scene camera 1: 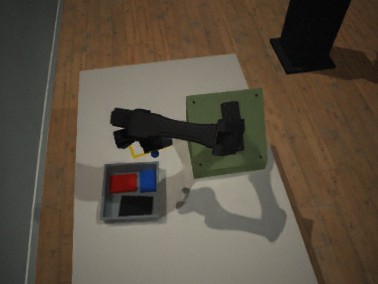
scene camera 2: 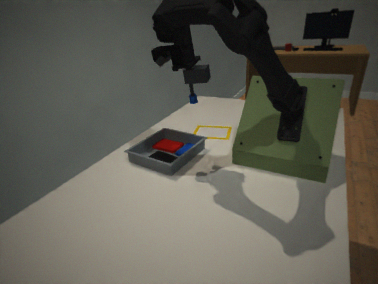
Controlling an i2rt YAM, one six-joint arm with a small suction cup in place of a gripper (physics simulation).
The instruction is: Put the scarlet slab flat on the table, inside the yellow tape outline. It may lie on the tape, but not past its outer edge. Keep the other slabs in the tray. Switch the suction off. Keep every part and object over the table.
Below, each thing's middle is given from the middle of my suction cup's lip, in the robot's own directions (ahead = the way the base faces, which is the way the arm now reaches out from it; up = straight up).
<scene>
Now: suction cup 110 mm short of the grey tray (scene camera 1: 110,202), 30 mm to the right of it and 210 mm above it.
</scene>
